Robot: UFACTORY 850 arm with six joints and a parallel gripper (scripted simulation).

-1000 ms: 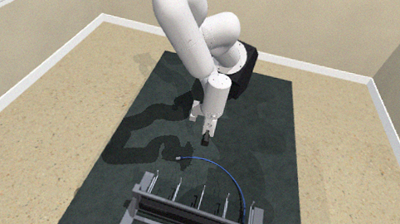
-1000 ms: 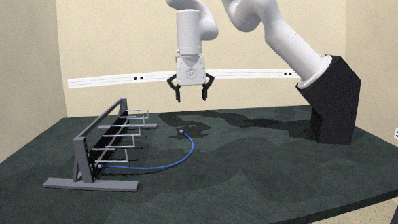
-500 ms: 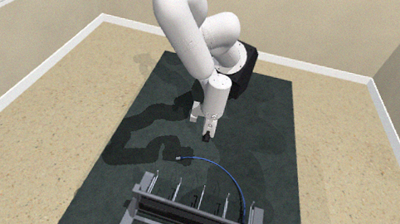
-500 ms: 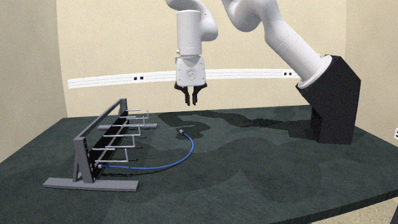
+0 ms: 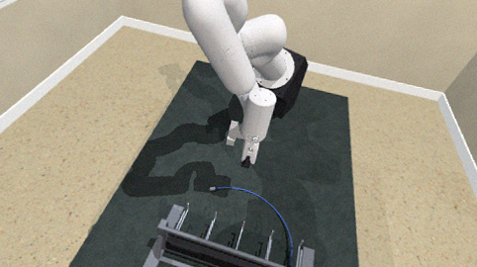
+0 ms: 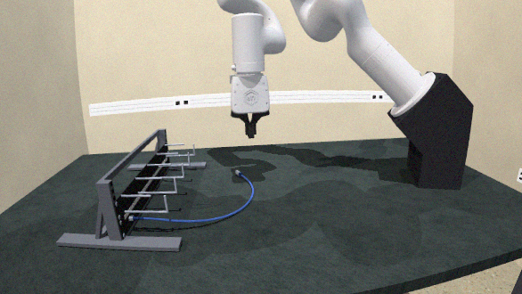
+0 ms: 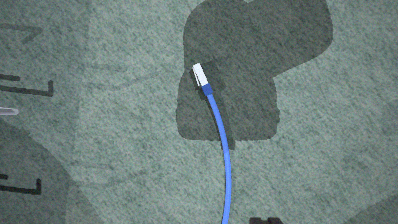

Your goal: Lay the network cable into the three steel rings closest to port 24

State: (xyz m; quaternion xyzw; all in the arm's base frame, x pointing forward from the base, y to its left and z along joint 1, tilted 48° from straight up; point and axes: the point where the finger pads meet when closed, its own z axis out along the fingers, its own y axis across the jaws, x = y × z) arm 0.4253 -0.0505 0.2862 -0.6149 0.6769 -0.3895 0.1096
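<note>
Now: hand 160 mm above the white plug and 100 mm to the left of it. From my hand the other things lie so: grey patch-panel rack 300 mm ahead, 100 mm below, 70 mm to the right.
</note>
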